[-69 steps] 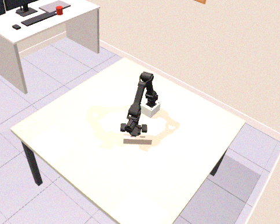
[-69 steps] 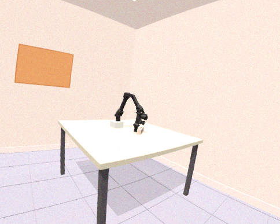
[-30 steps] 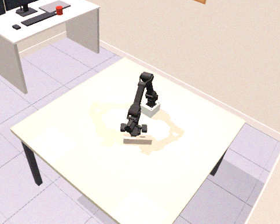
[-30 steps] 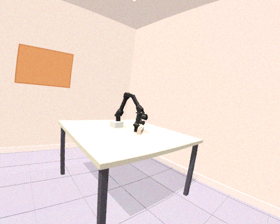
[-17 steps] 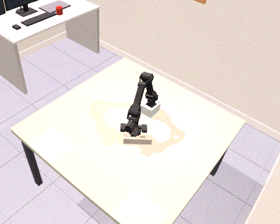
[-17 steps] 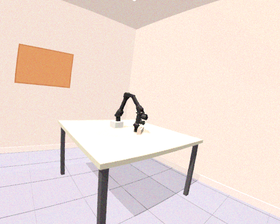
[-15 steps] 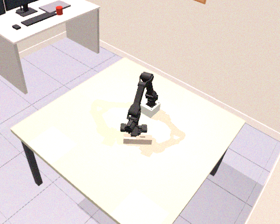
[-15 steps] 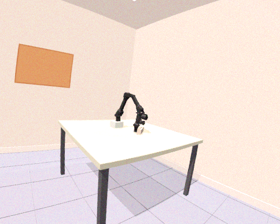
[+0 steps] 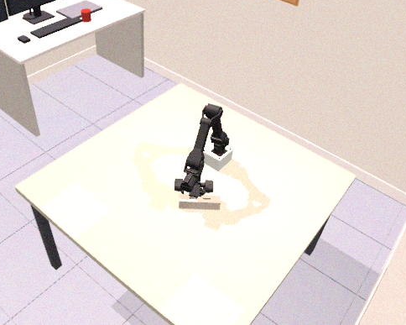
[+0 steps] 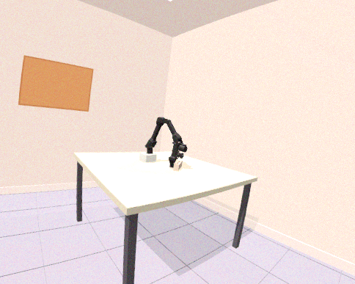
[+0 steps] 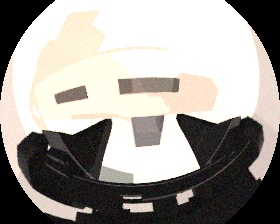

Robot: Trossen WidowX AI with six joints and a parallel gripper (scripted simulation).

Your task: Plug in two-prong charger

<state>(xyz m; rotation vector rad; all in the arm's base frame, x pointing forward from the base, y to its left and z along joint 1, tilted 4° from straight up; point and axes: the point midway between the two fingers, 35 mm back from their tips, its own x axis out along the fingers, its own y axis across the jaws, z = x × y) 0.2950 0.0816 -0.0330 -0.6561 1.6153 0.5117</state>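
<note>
Now: the grey charger 10 mm to the left of my gripper tip, 10 mm ahead of it and 10 mm above it.
</note>
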